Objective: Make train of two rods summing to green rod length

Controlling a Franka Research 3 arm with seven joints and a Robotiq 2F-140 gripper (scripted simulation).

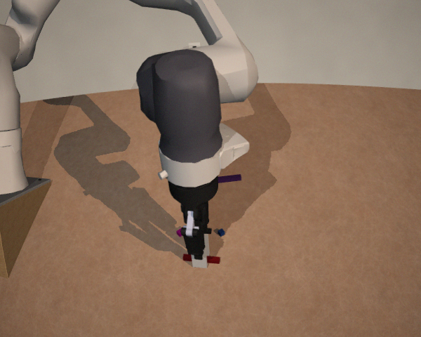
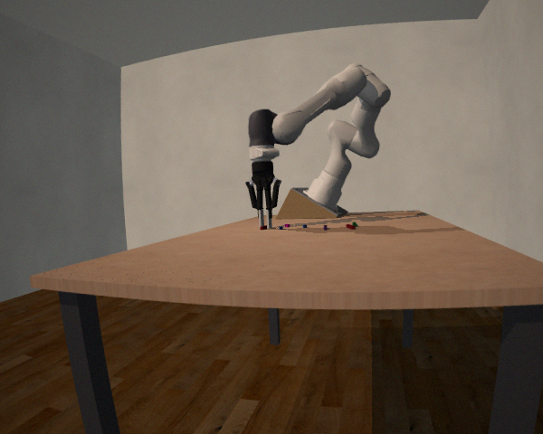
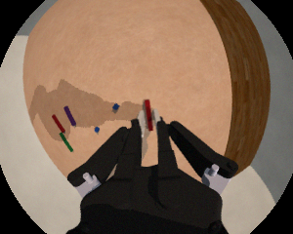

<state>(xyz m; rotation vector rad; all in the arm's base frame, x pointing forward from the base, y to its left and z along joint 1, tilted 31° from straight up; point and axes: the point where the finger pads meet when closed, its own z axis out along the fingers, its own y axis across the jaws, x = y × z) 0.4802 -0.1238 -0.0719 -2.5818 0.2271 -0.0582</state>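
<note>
The magenta rod is 7 cm to the left of my hand, 4 cm behind it and 3 cm below it. Round my hand: purple rod: 22 cm to the left, 6 cm ahead, 3 cm below; then green rod: 31 cm to the left, 3 cm below, 2 cm behind.
</note>
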